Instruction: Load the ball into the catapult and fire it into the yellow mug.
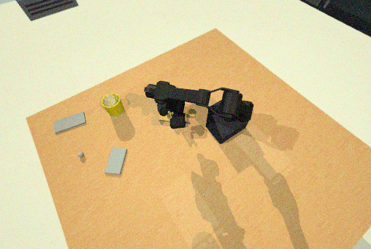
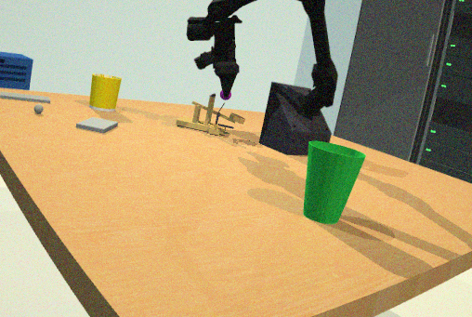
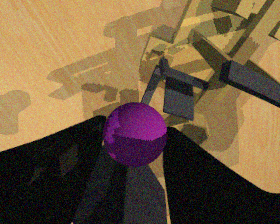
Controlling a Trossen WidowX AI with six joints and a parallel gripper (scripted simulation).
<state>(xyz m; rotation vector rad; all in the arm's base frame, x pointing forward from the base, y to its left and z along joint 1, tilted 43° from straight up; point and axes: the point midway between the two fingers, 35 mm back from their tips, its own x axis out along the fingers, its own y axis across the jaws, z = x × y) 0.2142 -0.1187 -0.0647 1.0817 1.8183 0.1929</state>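
My gripper tip is 60 mm above the wooden catapult, 50 mm to the left of it and 20 mm past it. Round my gripper tip: yellow mug: 300 mm to the right, 220 mm ahead, 90 mm below; small grey ball: 460 mm ahead, 180 mm to the right, 100 mm below; purple ball: 10 mm above.
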